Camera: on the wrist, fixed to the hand. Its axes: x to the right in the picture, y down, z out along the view.
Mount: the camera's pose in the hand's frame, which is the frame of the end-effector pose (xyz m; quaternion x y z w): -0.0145 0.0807 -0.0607 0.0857 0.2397 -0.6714 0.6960
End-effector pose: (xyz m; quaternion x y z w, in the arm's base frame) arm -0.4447 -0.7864 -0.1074 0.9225 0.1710 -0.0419 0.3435
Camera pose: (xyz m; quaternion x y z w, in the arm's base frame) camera -0.4330 -0.8082 -0.0084 0.5667 0.8171 -0.0533 0.0909
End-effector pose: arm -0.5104 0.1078 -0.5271 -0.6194 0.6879 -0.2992 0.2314
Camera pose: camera -0.6080 0.1341 -0.5409 0.8014 -0.0927 0.5711 0.1516
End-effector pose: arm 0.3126 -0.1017 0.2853 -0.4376 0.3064 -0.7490 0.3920
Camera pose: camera 0.2885 -0.1230 0.1885 0.2972 0.0508 0.9156 0.2660
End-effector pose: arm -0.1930 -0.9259 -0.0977 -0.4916 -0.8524 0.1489 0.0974
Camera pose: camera -0.1015 -0.8908 -0.0693 0.2028 -0.8873 -0.0065 0.4142
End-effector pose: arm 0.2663 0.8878 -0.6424 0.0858 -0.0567 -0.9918 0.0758
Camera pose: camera 0.3026 0.8048 -0.6893 -0.3420 0.0487 0.7158 0.6069
